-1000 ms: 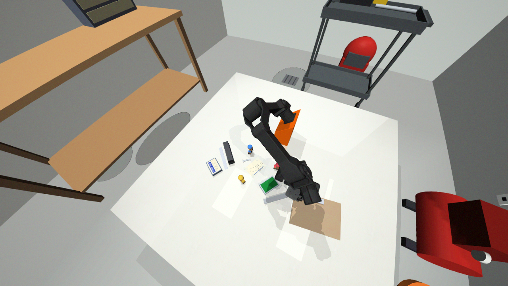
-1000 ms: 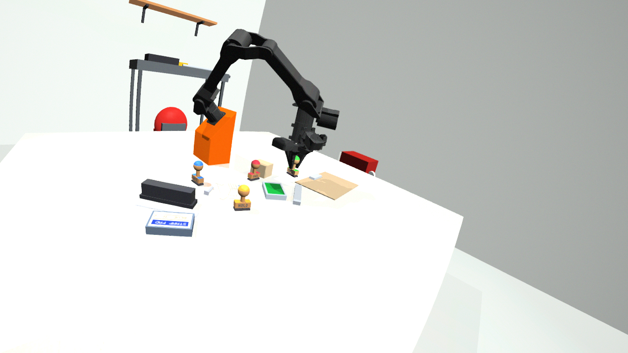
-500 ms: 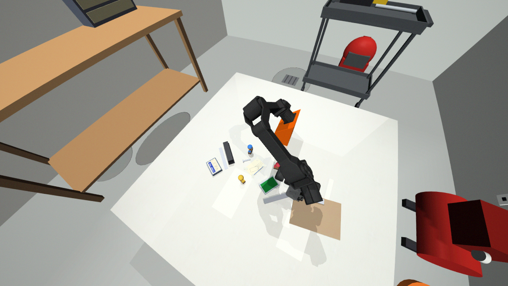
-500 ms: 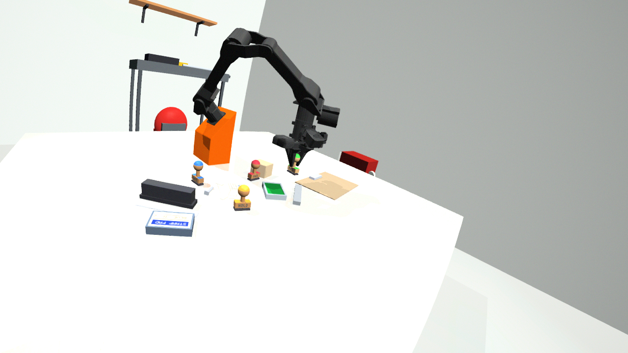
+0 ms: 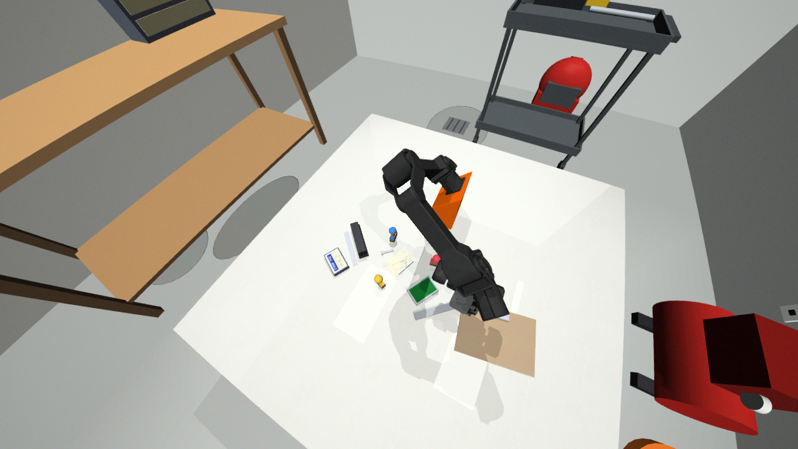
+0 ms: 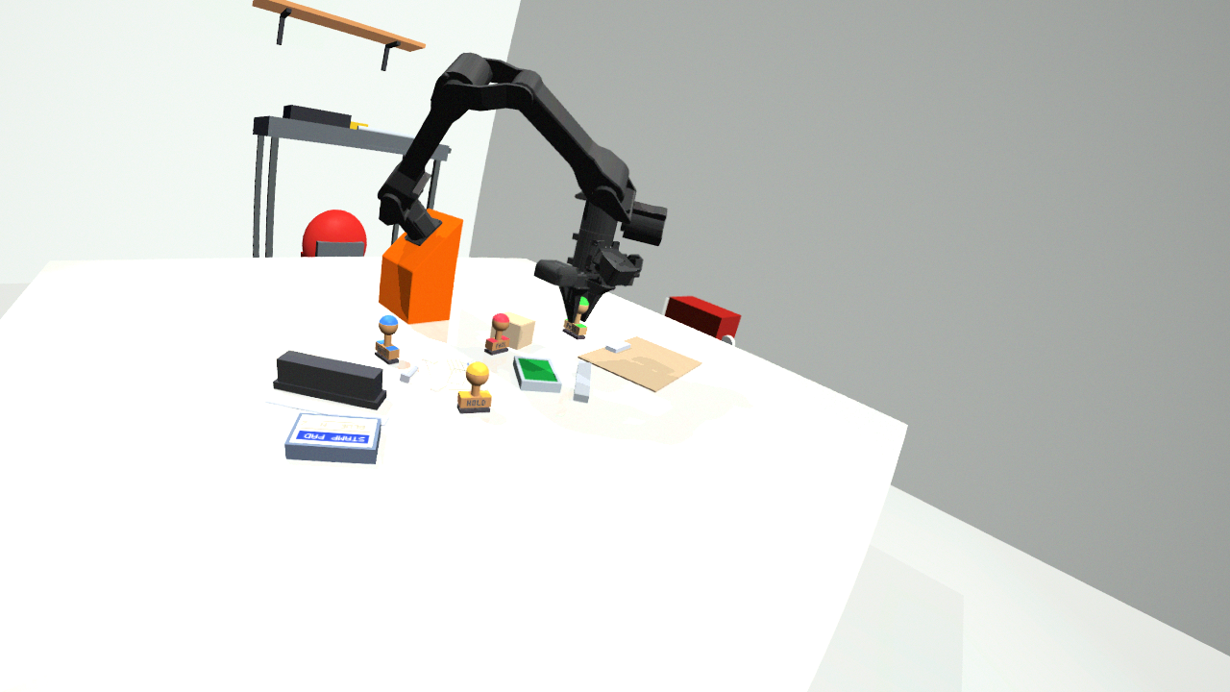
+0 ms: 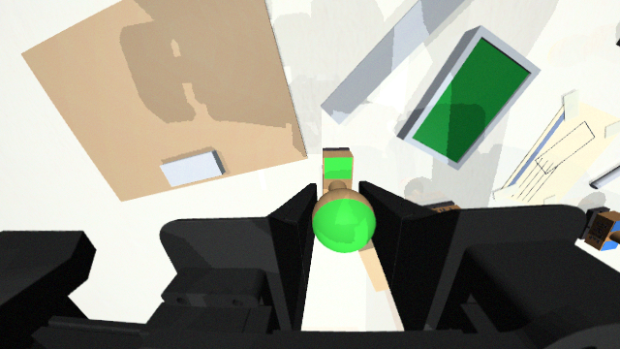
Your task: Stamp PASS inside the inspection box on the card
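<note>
My gripper tip is 11 cm to the left of the green ink pad, 7 cm above it and 3 cm short of it. Also, from my gripper tip: grey bar (8 cm ahead, 6 cm below, 5 cm to the right); then red stamp (10 cm to the right, 8 cm behind, 5 cm below); then green stamp (right at my gripper tip).
</note>
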